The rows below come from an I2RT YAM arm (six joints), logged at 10 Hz.
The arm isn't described. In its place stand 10 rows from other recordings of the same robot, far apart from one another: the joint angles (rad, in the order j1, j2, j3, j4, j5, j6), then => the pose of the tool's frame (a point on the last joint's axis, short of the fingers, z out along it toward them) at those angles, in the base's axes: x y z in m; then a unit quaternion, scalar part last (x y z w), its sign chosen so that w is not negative.
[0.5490 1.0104 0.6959 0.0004 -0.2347 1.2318] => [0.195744, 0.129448, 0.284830, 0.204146, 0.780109, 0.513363, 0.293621]
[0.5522 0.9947 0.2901 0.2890 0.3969 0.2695] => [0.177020, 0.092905, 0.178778, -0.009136, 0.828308, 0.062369, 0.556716]
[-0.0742 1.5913 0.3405 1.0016 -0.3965 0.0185] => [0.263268, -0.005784, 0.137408, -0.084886, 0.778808, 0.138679, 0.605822]
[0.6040 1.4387 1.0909 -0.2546 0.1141 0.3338] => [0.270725, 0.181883, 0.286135, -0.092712, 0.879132, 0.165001, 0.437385]
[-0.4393 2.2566 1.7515 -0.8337 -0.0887 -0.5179] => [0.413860, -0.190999, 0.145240, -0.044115, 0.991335, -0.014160, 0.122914]
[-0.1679 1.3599 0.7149 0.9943 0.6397 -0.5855] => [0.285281, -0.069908, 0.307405, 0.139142, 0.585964, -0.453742, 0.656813]
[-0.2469 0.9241 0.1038 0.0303 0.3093 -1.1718] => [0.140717, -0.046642, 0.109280, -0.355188, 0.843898, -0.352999, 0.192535]
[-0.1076 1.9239 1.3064 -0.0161 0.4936 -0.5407] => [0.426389, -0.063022, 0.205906, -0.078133, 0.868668, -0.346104, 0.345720]
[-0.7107 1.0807 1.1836 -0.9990 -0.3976 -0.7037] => [0.160574, -0.120026, 0.347856, -0.062129, 0.925273, -0.069140, 0.367735]
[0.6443 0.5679 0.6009 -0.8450 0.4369 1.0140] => [0.099741, 0.056090, 0.246442, 0.245567, 0.876611, 0.130616, 0.392669]
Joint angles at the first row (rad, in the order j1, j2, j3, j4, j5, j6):
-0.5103, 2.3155, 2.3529, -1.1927, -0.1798, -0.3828
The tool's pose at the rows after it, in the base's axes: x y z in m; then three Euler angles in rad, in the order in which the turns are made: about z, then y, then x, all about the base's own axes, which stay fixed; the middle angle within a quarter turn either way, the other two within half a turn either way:
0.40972, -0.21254, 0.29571, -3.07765, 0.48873, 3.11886
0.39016, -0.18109, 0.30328, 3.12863, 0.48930, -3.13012
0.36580, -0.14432, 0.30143, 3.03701, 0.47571, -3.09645
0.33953, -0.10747, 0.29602, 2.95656, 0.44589, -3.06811
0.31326, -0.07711, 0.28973, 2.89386, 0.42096, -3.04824
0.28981, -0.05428, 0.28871, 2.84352, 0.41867, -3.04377
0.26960, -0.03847, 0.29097, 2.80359, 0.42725, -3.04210
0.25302, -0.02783, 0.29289, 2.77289, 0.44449, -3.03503
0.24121, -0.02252, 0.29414, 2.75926, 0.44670, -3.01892
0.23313, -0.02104, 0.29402, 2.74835, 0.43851, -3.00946
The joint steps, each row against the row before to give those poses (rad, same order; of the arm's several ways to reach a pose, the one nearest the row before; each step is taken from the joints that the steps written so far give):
0.0159, -0.1389, -0.1625, 0.0549, -0.0268, -0.0062
0.0421, -0.1488, -0.1986, 0.0455, -0.0096, -0.0246
0.0572, -0.1572, -0.2238, 0.0541, 0.0013, -0.0280
0.0684, -0.1411, -0.1919, 0.0272, 0.0124, -0.0116
0.0646, -0.1234, -0.1578, 0.0171, 0.0133, 0.0007
0.0564, -0.1080, -0.1106, 0.0091, 0.0180, 0.0039
0.0436, -0.0908, -0.0728, -0.0029, 0.0145, 0.0028
0.0314, -0.0755, -0.0557, 0.0015, 0.0049, 0.0039
0.0141, -0.0478, -0.0306, -0.0140, -0.0087, 0.0065
0.0011, -0.0280, -0.0183, -0.0182, -0.0077, -0.0073

